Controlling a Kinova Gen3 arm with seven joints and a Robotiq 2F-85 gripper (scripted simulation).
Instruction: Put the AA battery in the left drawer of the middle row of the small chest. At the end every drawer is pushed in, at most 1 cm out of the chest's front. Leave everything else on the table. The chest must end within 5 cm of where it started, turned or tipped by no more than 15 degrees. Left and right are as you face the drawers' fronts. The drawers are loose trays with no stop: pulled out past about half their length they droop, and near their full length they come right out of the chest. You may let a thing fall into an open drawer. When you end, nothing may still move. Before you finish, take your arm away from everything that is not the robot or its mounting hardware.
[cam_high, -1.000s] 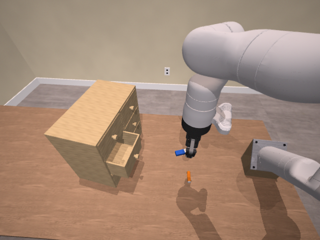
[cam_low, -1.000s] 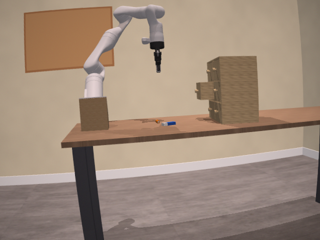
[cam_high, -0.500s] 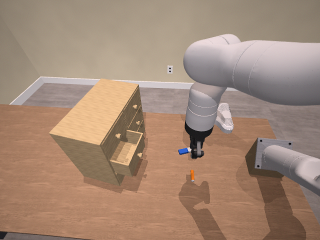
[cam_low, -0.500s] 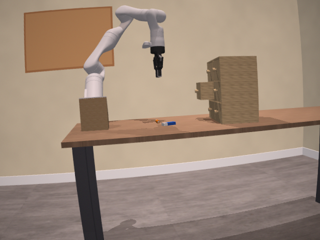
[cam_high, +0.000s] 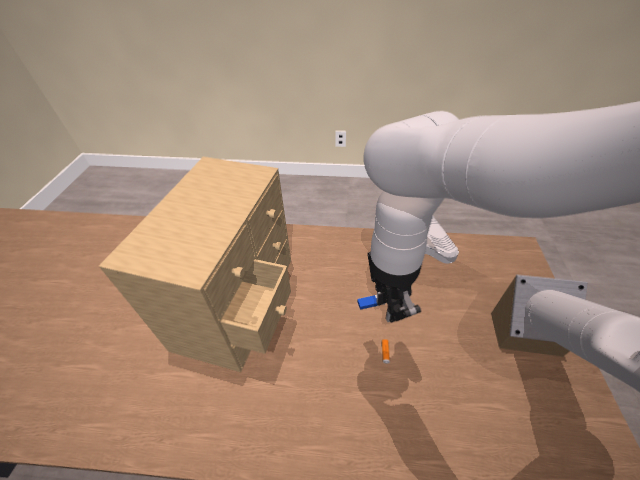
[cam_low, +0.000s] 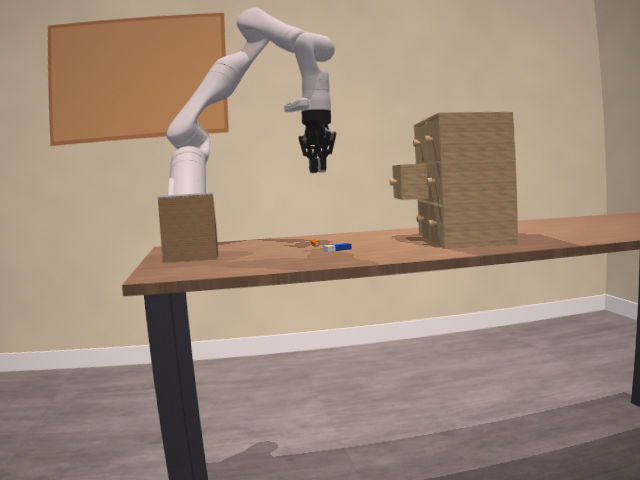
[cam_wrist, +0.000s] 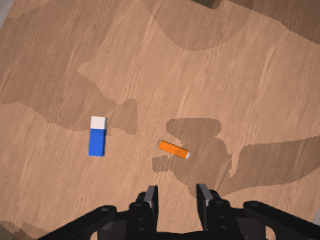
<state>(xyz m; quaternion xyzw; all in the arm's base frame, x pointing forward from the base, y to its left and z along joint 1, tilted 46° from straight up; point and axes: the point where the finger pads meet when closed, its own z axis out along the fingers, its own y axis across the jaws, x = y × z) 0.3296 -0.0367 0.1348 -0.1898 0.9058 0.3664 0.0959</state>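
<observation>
My hand is 20 mm past the orange AA battery, 10 mm to the left of it and 200 mm above it. Round my hand: eraser: 140 mm to the right, 200 mm below.
</observation>
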